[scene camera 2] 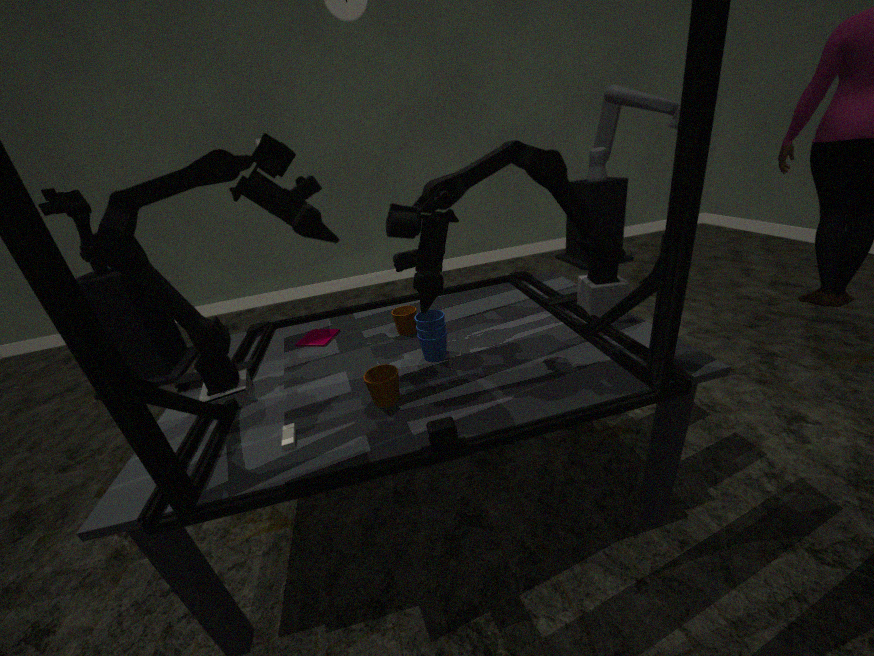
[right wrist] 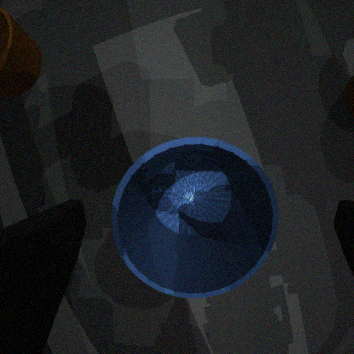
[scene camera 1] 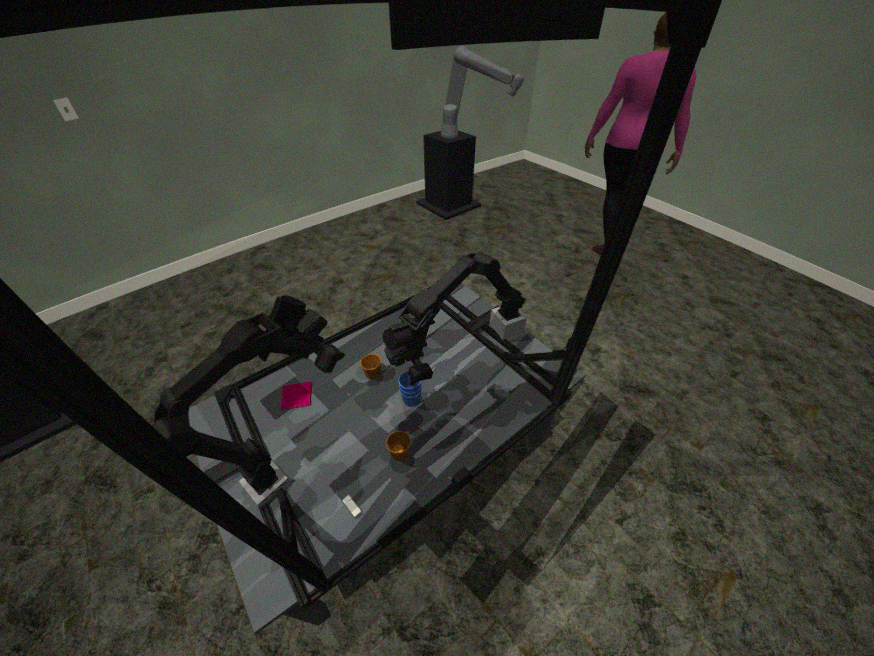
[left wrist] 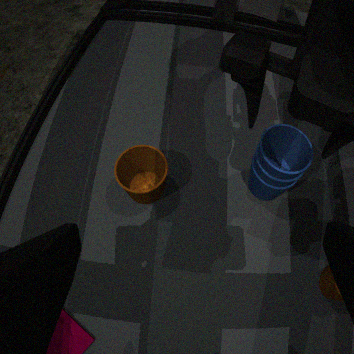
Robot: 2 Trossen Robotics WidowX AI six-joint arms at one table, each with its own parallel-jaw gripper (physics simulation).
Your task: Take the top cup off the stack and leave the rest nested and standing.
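Where they show: left gripper, fingertip midpoint: [scene camera 2: 334, 238] [scene camera 1: 333, 347] [left wrist: 205, 237]; right gripper, fingertip midpoint: [scene camera 2: 423, 305] [right wrist: 215, 214] [scene camera 1: 405, 374] [left wrist: 287, 140]; left arm's base, origin of the base link: [scene camera 2: 223, 384] [scene camera 1: 263, 479]; right arm's base, origin of the base link: [scene camera 2: 603, 279] [scene camera 1: 509, 313].
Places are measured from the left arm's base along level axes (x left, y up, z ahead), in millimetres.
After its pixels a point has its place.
Note:
A stack of nested blue cups [scene camera 1: 410, 395] [scene camera 2: 432, 342] @(y 17, x -153, z 476 mm) [left wrist: 267, 187] @(y 17, x -105, z 459 mm) [right wrist: 200, 265] stands upright near the table's middle, several rims showing. My right gripper [scene camera 1: 420, 373] @(y 97, x -112, z 483 mm) [scene camera 2: 427, 308] @(y 97, x -112, z 483 mm) [left wrist: 287, 140] @(y 97, x -112, z 483 mm) [right wrist: 215, 214] @(y 97, x -112, z 483 mm) is open and points down over the stack, its tips at about the top cup's rim or slightly above. In the right wrist view the rim lies between the fingers, nearer the left one, with gaps on both sides. My left gripper [scene camera 1: 330, 360] @(y 273, x 1, z 333 mm) [scene camera 2: 336, 240] @(y 273, x 1, z 333 mm) [left wrist: 205, 237] @(y 273, x 1, z 333 mm) is open and empty, high above the table's back left part.
One orange cup [scene camera 1: 371, 366] @(y -34, x 89, z 499 mm) [scene camera 2: 405, 321] @(y 4, x 34, z 474 mm) [left wrist: 145, 182] @(y -39, x 66, z 491 mm) stands behind the stack, another [scene camera 1: 398, 446] @(y -39, x -206, z 336 mm) [scene camera 2: 381, 386] @(y 15, x -255, z 316 mm) [left wrist: 330, 284] @(y 8, x -189, z 321 mm) in front. A magenta square [scene camera 1: 296, 395] @(y -35, x 196, z 242 mm) [scene camera 2: 318, 337] @(y -34, x 190, z 242 mm) [left wrist: 70, 335] @(y -35, x 165, z 252 mm) lies back left, a small white block [scene camera 1: 351, 506] @(y -30, x -234, z 120 mm) [scene camera 2: 288, 434] @(y -30, x -235, z 122 mm) front left. Black frame bars edge the table.

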